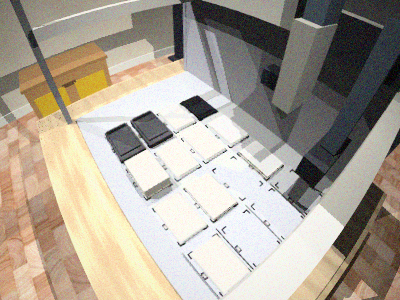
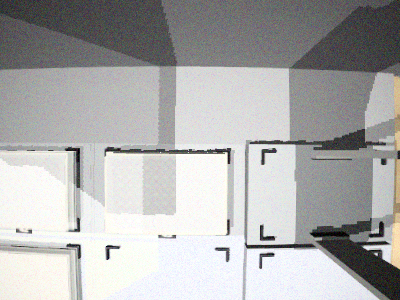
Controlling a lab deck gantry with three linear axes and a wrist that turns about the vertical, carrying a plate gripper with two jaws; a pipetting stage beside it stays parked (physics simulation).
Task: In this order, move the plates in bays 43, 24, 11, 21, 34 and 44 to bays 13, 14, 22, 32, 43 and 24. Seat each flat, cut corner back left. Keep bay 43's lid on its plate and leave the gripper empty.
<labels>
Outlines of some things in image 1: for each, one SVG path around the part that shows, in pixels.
My gripper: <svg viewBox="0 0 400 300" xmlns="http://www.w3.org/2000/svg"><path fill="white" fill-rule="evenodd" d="M350 138L347 138L337 153L332 155L321 146L327 132L303 156L295 170L299 178L288 193L288 196L295 203L299 201L309 187L314 188L352 141Z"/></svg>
A plate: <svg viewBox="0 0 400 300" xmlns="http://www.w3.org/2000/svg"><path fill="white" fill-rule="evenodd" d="M216 234L189 255L224 296L251 271Z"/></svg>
A plate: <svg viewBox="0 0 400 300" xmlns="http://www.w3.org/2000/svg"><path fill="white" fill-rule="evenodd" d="M254 141L238 154L267 180L283 166L283 163L259 142Z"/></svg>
A plate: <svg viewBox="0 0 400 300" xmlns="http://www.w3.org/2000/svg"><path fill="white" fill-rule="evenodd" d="M206 173L186 186L185 190L214 222L237 203L209 173Z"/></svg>
</labels>
